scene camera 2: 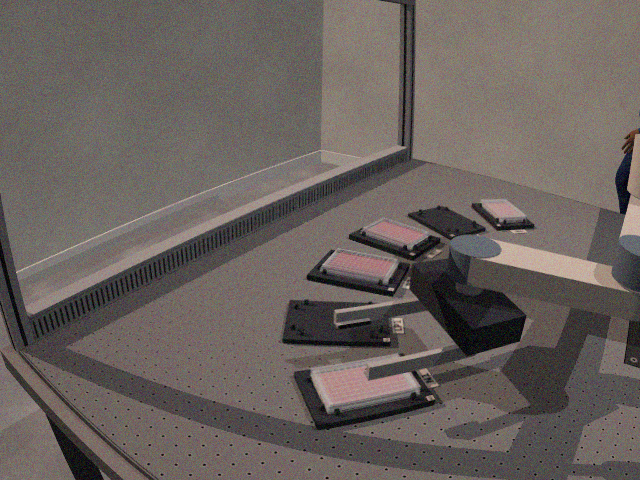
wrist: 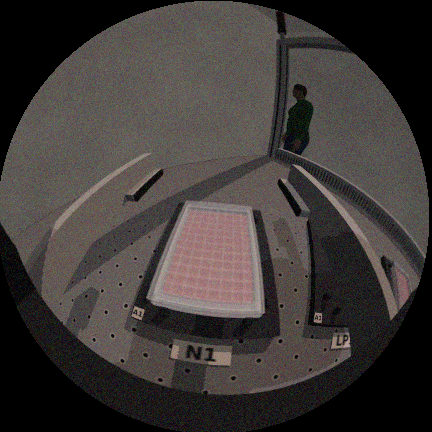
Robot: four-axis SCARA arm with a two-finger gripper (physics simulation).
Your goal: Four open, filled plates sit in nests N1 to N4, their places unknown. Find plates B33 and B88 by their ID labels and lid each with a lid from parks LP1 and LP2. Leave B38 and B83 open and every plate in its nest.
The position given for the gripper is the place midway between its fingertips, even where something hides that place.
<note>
In view: the gripper (scene camera 2: 350, 343), a clear lid (scene camera 2: 341, 385), a lid park LP1 (scene camera 2: 317, 318), a lid park LP2 (scene camera 2: 437, 220), a nest N1 (scene camera 2: 322, 420), a nest n3 (scene camera 2: 355, 236) and an N1 label (wrist: 184, 350).
The gripper is seen too in the wrist view (wrist: 220, 164). The lid park LP1 is seen too in the wrist view (wrist: 323, 280). The nest N1 also shows in the wrist view (wrist: 267, 325).
</note>
